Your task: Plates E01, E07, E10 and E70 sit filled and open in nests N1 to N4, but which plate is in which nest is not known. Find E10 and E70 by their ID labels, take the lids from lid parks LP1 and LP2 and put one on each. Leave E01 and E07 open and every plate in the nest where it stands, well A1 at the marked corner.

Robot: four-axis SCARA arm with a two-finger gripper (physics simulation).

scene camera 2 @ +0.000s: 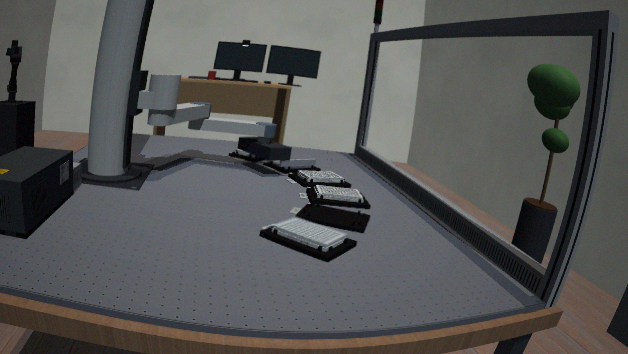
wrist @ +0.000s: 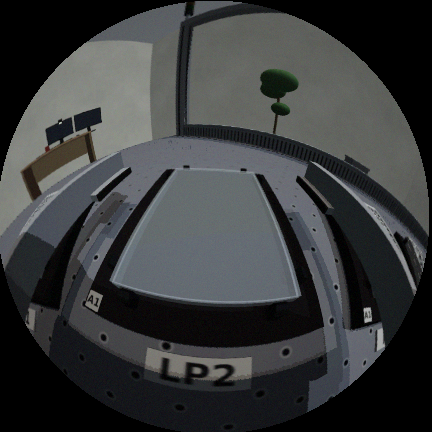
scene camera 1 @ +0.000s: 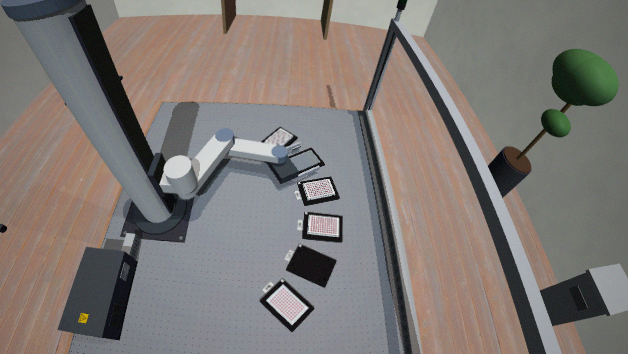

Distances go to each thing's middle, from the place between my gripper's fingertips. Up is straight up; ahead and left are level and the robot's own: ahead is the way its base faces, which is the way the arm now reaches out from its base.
Labels:
I see my gripper 20 mm past the lid park LP2 (wrist: 220, 326), 10 mm to the left of it and 40 mm above it. Round my hand: dark control box (scene camera 1: 97, 285) (780 mm behind, 710 mm to the right, 20 mm above); then lid park LP1 (scene camera 1: 311, 265) (530 mm to the right, 40 mm below).

